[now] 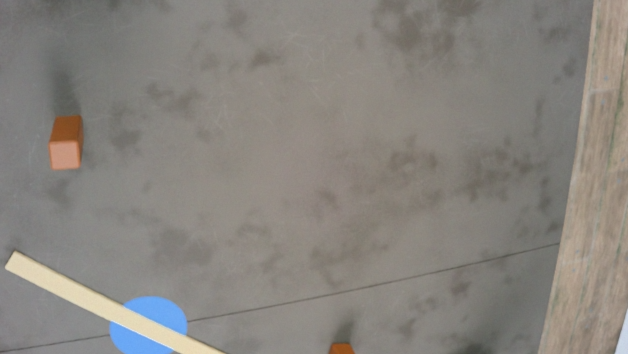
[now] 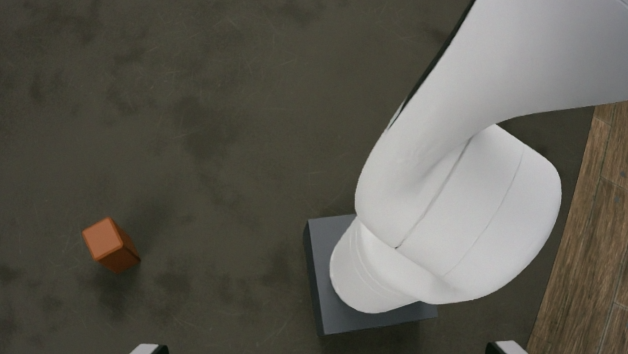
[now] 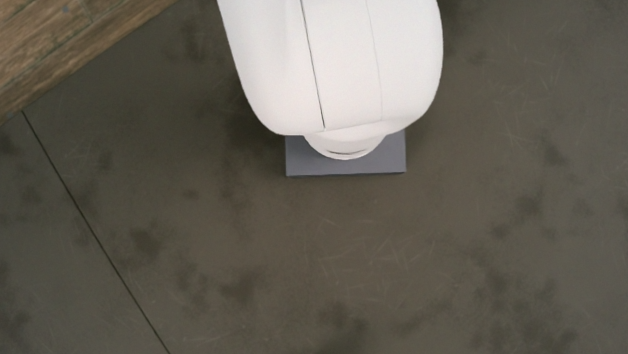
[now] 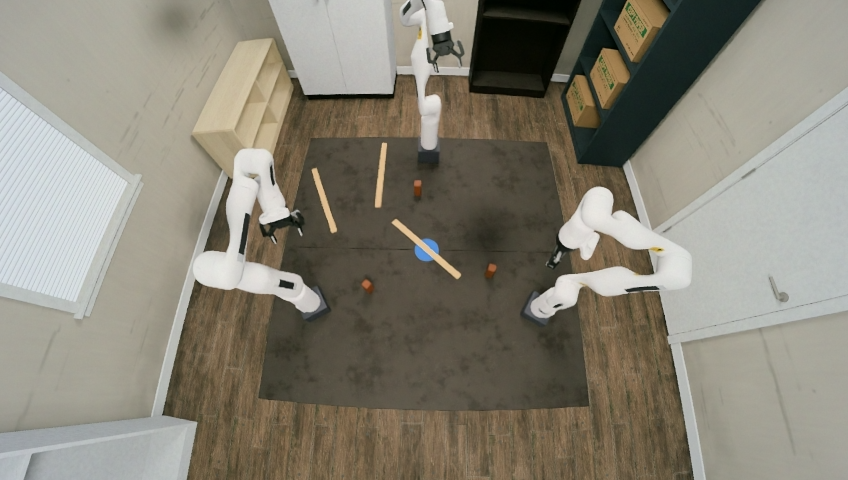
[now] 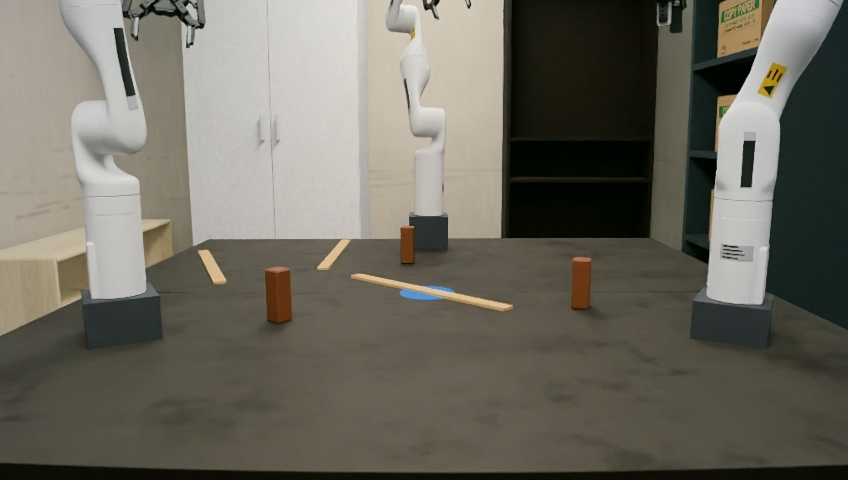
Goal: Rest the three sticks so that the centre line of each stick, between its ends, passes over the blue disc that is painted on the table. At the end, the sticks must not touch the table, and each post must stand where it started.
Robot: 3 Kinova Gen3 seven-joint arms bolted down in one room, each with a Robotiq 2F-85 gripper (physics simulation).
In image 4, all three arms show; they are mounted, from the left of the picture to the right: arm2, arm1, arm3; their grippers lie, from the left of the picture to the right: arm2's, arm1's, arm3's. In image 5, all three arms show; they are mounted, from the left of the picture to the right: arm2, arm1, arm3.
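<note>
One stick point(image 1: 75, 290) point(image 4: 410, 233) point(image 5: 470, 299) lies on the table across the blue disc point(image 1: 155, 307) point(image 4: 433, 243) point(image 5: 419, 295). A left stick point(image 4: 324, 200) point(image 5: 211, 266) and a back stick point(image 4: 380, 175) point(image 5: 333, 255) lie flat. A back post point(image 1: 66, 142) point(image 4: 417, 188) point(image 5: 407, 245), right post point(image 1: 342, 349) point(image 4: 490, 271) point(image 5: 580, 283) and left post point(image 2: 105, 240) point(image 4: 367, 286) point(image 5: 278, 295) stand upright around the disc. Arm1's gripper point(image 4: 448, 66) point(image 5: 452, 11), arm2's gripper point(image 4: 288, 236) point(image 5: 161, 40) and arm3's gripper point(image 4: 553, 264) point(image 5: 669, 24) are raised, open and empty, away from the sticks. Arm3's fingers appear edge-on.
Dark arm bases point(image 4: 428, 154) point(image 4: 318, 310) point(image 4: 532, 315) stand at the back, left and right of the table point(image 4: 428, 362) point(image 5: 428, 386). A pale shelf point(image 4: 229, 98), white cabinet point(image 4: 342, 47) and dark shelf unit point(image 4: 672, 95) stand beyond the table.
</note>
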